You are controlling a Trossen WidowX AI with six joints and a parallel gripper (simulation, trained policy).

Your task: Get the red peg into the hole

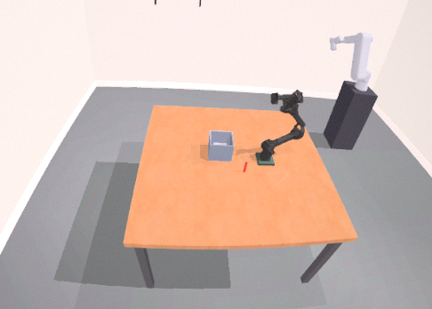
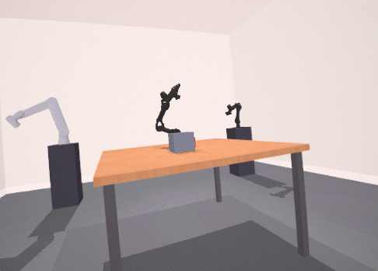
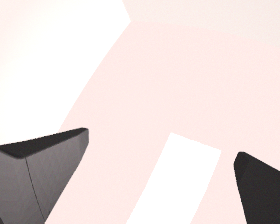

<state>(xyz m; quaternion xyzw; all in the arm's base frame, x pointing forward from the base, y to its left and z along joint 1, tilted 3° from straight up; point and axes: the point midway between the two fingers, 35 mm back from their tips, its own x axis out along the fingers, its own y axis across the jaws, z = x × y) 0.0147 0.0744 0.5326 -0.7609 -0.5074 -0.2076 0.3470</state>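
Right now the red peg is 15 cm ahead of my gripper tip, 4 cm to the left of it and 54 cm below it.
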